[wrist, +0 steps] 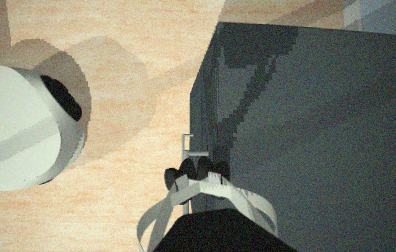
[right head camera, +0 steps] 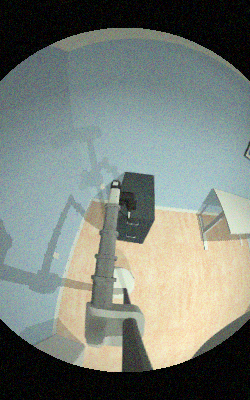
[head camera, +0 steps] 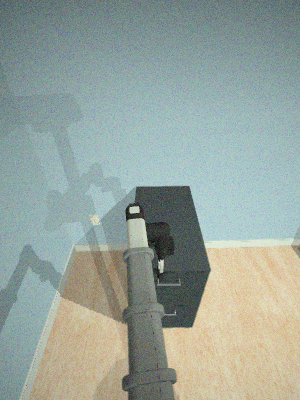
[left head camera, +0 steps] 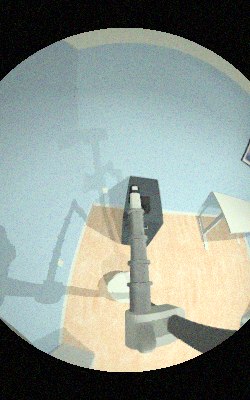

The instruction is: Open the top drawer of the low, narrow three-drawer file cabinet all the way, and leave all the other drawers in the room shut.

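Pixels of known places: gripper, fingertip midpoint: [wrist: 197, 171] [right head camera: 128, 218] [head camera: 160, 275]; robot's base, link origin: [right head camera: 117, 281] [left head camera: 124, 286].
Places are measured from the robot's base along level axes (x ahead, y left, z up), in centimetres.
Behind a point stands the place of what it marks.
The low, narrow dark grey file cabinet [head camera: 172, 210] @[x 99.1, y -23.2, z 70.9 cm] [left head camera: 156, 200] @[x 84.3, y -30.7, z 70.9 cm] [right head camera: 145, 192] @[x 90.0, y -26.7, z 70.9 cm] [wrist: 310, 110] @[x 69.9, y -4.1, z 70.9 cm] stands against the wall, and its visible drawers look shut. The top drawer's thin metal handle [head camera: 170, 284] @[x 56.1, y -13.6, z 63.8 cm] [right head camera: 133, 224] @[x 58.9, y -14.8, z 56.8 cm] [wrist: 199, 153] @[x 58.5, y -8.0, z 63.9 cm] sticks out from the front, and the lower handle [head camera: 170, 314] @[x 56.0, y -15.2, z 29.8 cm] shows below it. My gripper [head camera: 159, 272] @[x 57.7, y -9.0, z 69.6 cm] [wrist: 197, 171] @[x 57.7, y -9.0, z 69.6 cm] is drawn together over the top handle at the cabinet's front edge. In the wrist view the left fingertip covers part of the handle bar, and I see no bar between the fingertips. The arm hides the left part of the cabinet front in the head view.
My arm [head camera: 145, 320] @[x 24.7, y -0.2, z 111.6 cm] [left head camera: 139, 255] @[x 18.9, y -0.1, z 111.6 cm] [right head camera: 106, 250] @[x 18.8, y -0.4, z 111.6 cm] reaches out to the cabinet. My rounded white base [wrist: 25, 130] @[x 8.4, y -1.1, z 18.7 cm] [left head camera: 119, 287] @[x -0.5, y 6.3, z 18.7 cm] is on the wooden floor in front of it. A white table [left head camera: 232, 212] @[x 66.3, y -163.7, z 69.2 cm] [right head camera: 232, 210] @[x 68.5, y -160.0, z 69.2 cm] stands to the right. Walls meet in a corner on the left.
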